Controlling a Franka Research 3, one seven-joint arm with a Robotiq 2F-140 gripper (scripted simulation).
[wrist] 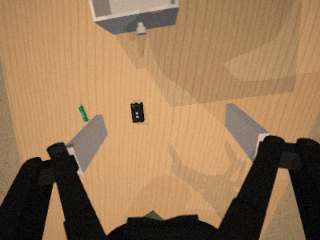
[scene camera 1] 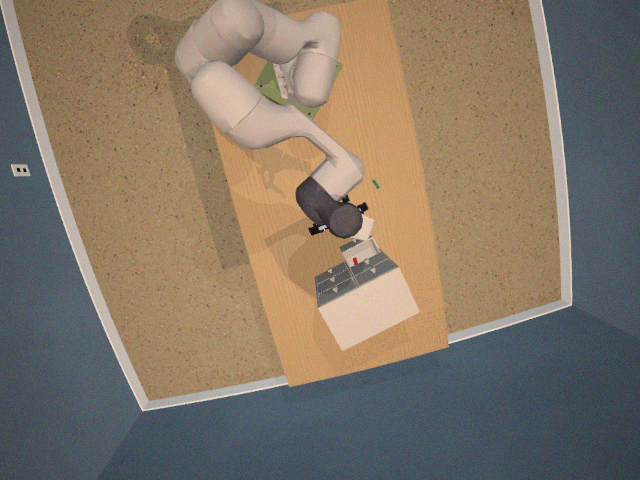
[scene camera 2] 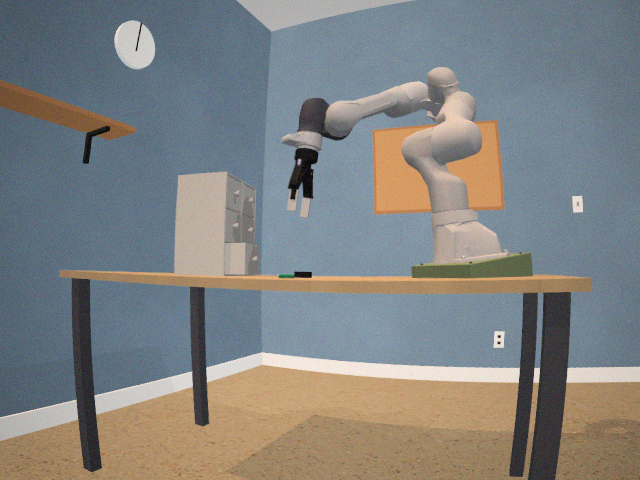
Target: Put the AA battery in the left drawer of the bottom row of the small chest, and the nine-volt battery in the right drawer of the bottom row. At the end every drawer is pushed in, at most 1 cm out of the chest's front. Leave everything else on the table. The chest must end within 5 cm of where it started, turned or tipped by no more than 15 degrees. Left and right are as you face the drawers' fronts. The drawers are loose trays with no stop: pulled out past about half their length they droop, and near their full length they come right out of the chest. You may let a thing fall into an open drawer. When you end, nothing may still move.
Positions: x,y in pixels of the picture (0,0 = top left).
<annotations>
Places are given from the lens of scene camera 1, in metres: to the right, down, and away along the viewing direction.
small chest (scene camera 1: 385,301): 0.21, 0.20, 1.01
drawer (scene camera 1: 354,249): 0.14, 0.04, 1.30
The marked spots on the small chest and the drawer are 0.34 m apart.
</annotations>
